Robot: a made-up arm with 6 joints. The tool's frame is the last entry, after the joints.
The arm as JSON. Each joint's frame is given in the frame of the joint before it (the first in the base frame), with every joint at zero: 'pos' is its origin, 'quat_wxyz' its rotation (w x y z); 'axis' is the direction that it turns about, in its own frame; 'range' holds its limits. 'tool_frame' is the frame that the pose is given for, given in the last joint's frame.
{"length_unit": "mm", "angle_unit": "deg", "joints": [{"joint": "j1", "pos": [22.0, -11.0, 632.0], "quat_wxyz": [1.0, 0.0, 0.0, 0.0], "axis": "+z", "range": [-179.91, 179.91]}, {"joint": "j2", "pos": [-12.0, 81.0, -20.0], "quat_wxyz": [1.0, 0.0, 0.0, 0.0], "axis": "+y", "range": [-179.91, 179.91]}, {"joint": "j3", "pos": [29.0, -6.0, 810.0], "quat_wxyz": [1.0, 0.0, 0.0, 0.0], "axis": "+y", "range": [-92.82, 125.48]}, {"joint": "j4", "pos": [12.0, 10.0, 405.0], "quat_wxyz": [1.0, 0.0, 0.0, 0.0], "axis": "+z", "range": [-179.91, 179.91]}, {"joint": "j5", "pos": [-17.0, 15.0, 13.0], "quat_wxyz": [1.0, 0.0, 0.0, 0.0], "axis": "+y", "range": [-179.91, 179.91]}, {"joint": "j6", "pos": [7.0, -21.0, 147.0], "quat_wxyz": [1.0, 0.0, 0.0, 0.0], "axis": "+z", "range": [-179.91, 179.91]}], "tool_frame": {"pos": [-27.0, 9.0, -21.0], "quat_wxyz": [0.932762, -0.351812, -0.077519, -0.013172]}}
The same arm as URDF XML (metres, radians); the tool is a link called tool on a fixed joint. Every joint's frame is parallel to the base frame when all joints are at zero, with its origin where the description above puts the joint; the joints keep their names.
<robot name="arm">
<joint name="j1" type="revolute"><parent link="base"/><child link="link1"/><origin xyz="0.0220 -0.0110 0.6320"/><axis xyz="0 0 1"/><limit lower="-3.1400" upper="3.1400"/></joint>
<joint name="j2" type="revolute"><parent link="link1"/><child link="link2"/><origin xyz="-0.0120 0.0810 -0.0200"/><axis xyz="0 1 0"/><limit lower="-3.1400" upper="3.1400"/></joint>
<joint name="j3" type="revolute"><parent link="link2"/><child link="link3"/><origin xyz="0.0290 -0.0060 0.8100"/><axis xyz="0 1 0"/><limit lower="-1.6200" upper="2.1900"/></joint>
<joint name="j4" type="revolute"><parent link="link3"/><child link="link4"/><origin xyz="0.0120 0.0100 0.4050"/><axis xyz="0 0 1"/><limit lower="-3.1400" upper="3.1400"/></joint>
<joint name="j5" type="revolute"><parent link="link4"/><child link="link5"/><origin xyz="-0.0170 0.0150 0.0130"/><axis xyz="0 1 0"/><limit lower="-3.1400" upper="3.1400"/></joint>
<joint name="j6" type="revolute"><parent link="link5"/><child link="link6"/><origin xyz="0.0070 -0.0210 0.1470"/><axis xyz="0 0 1"/><limit lower="-3.1400" upper="3.1400"/></joint>
<joint name="tool_fixed" type="fixed"><parent link="link6"/><child link="tool"/><origin xyz="-0.0270 0.0090 -0.0210" rpy="-0.7237 -0.1545 0.0303"/></joint>
<link name="base"/>
<link name="link1"/>
<link name="link2"/>
<link name="link3"/>
<link name="link4"/>
<link name="link5"/>
<link name="link6"/>
<link name="tool"/>
</robot>

